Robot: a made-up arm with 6 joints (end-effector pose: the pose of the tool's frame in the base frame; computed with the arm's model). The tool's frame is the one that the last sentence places.
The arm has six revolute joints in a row. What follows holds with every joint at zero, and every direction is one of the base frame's.
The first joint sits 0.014 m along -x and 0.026 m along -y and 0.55 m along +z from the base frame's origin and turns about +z.
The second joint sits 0.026 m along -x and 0.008 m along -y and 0.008 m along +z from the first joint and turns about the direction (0.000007, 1, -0.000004).
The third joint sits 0.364 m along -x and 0.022 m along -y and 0.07 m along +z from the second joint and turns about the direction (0.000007, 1, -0.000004).
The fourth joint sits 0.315 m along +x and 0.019 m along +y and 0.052 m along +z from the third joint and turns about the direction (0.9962, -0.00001, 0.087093).
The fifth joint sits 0.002 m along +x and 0.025 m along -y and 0.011 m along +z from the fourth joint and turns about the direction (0.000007, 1, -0.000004).
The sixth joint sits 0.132 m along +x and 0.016 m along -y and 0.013 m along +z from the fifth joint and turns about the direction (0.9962, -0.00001, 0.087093).
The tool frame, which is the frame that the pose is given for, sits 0.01 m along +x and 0.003 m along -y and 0.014 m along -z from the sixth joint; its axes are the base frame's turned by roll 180, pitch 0 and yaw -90 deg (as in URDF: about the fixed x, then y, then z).
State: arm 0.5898 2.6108 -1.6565 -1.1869 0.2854 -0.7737
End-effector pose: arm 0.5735 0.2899 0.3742 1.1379 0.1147 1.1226
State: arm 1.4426 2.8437 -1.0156 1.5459 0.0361 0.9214
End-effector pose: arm 0.0264 0.2285 0.1435 0.3952 -1.9283 -1.8129
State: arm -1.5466 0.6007 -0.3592 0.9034 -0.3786 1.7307
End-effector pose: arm -0.0871 -0.1948 0.7950 -0.0953 0.5381 -0.2637
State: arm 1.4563 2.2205 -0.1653 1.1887 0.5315 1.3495
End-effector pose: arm -0.0464 0.0344 0.4088 -0.3084 -1.9455 -1.4168
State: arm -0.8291 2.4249 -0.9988 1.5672 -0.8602 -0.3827
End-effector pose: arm 0.1444 -0.3793 0.3280 0.8240 2.6418 1.1082
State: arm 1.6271 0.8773 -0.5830 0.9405 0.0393 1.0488
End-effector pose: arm -0.0021 0.2222 0.7861 1.5672 -0.1056 -2.4323
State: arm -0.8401 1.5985 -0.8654 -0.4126 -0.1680 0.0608
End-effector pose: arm 0.2620 -0.3969 0.6900 1.0898 -2.3385 -0.5428
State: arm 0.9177 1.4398 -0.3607 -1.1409 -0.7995 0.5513
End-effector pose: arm 0.1230 0.2648 0.6236 2.6154 0.2007 0.0899
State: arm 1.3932 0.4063 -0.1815 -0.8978 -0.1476 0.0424
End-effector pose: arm 0.0333 0.1032 0.7716 2.7315 -0.1111 1.2249
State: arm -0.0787 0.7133 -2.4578 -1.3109 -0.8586 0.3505
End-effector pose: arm -0.4575 0.0936 1.2355 -0.2348 0.9516 -2.6015
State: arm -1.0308 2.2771 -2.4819 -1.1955 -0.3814 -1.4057
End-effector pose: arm 0.3540 -0.5833 1.0158 -0.2675 -0.6046 0.9603
